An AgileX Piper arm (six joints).
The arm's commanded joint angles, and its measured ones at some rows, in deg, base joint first. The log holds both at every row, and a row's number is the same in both.
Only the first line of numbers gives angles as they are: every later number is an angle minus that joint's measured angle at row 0.
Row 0, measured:
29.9 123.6 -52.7 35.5 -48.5 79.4
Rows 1 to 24, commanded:
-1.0 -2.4 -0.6 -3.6 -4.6 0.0
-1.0 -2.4 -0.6 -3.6 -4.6 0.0
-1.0 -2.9 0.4 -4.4 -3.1 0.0
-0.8 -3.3 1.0 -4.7 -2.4 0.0
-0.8 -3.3 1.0 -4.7 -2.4 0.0
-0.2 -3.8 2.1 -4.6 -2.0 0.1
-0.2 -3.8 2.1 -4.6 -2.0 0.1
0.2 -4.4 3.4 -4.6 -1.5 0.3
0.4 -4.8 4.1 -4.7 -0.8 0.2
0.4 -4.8 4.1 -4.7 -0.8 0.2
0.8 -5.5 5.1 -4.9 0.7 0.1
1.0 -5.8 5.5 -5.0 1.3 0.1
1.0 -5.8 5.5 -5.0 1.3 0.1
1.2 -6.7 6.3 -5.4 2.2 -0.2
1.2 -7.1 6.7 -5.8 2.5 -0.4
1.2 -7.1 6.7 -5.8 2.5 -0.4
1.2 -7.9 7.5 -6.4 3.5 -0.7
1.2 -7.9 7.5 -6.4 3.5 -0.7
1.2 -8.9 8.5 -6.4 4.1 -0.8
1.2 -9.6 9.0 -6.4 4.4 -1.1
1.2 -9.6 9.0 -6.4 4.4 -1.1
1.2 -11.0 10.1 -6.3 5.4 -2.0
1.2 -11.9 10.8 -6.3 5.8 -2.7
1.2 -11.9 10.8 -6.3 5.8 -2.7
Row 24, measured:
0.9 -10.0 10.0 -5.8 4.7 -0.8
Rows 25 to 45, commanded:
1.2 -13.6 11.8 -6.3 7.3 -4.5
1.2 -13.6 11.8 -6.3 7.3 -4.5
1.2 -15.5 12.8 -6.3 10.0 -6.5
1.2 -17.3 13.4 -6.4 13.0 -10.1
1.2 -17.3 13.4 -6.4 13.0 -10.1
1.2 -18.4 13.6 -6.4 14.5 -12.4
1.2 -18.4 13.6 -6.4 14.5 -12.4
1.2 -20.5 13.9 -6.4 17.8 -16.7
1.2 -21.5 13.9 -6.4 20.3 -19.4
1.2 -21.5 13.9 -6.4 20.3 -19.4
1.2 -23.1 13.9 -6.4 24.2 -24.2
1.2 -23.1 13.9 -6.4 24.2 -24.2
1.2 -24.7 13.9 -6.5 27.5 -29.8
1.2 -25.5 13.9 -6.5 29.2 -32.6
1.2 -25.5 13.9 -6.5 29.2 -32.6
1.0 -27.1 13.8 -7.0 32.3 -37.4
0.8 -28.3 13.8 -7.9 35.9 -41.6
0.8 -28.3 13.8 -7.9 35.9 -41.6
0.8 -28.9 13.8 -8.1 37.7 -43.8
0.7 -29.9 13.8 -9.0 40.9 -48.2
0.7 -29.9 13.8 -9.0 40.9 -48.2
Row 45, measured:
0.9 -28.0 13.7 -7.3 35.6 -41.0
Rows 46 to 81, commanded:
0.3 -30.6 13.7 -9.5 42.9 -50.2
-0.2 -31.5 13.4 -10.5 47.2 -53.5
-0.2 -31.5 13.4 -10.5 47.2 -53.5
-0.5 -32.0 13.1 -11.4 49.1 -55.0
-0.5 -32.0 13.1 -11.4 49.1 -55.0
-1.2 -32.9 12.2 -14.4 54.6 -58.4
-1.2 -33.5 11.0 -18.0 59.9 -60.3
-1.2 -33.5 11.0 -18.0 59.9 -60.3
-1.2 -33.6 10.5 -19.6 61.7 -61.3
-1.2 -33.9 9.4 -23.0 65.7 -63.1
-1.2 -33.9 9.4 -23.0 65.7 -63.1
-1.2 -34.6 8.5 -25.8 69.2 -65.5
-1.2 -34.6 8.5 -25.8 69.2 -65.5
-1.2 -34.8 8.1 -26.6 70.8 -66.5
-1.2 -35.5 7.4 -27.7 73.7 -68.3
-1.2 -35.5 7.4 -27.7 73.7 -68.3
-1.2 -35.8 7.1 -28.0 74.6 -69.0
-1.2 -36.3 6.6 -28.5 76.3 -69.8
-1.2 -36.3 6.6 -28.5 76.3 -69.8
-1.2 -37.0 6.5 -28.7 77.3 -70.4
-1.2 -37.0 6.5 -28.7 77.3 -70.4
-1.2 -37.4 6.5 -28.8 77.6 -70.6
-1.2 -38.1 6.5 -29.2 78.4 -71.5
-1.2 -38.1 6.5 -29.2 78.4 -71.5
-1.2 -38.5 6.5 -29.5 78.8 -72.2
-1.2 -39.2 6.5 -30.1 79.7 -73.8
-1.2 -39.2 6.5 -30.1 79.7 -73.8
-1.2 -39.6 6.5 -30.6 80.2 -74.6
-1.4 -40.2 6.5 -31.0 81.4 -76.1
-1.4 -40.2 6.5 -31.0 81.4 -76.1
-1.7 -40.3 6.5 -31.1 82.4 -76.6
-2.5 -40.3 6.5 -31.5 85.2 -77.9
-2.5 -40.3 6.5 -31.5 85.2 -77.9
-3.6 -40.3 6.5 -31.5 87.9 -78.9
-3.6 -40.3 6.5 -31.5 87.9 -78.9
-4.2 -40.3 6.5 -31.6 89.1 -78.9
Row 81, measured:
-2.5 -39.9 6.8 -30.9 84.9 -77.1
